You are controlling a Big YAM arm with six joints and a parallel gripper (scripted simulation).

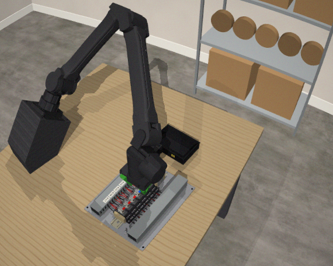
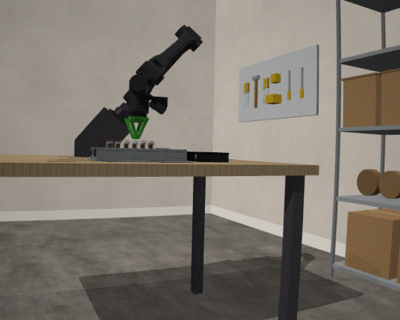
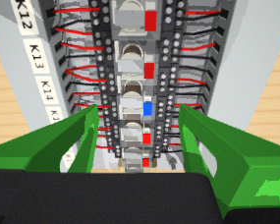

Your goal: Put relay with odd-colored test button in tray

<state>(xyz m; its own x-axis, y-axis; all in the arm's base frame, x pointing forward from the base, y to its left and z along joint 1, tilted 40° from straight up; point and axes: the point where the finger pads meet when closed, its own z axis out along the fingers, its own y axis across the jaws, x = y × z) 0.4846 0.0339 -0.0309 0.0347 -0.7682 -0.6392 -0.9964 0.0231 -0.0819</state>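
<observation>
Right now the grey relay is 30 mm below my hand. From my hand the other things lie so: black tray 280 mm to the left, 70 mm below, 50 mm behind.
</observation>
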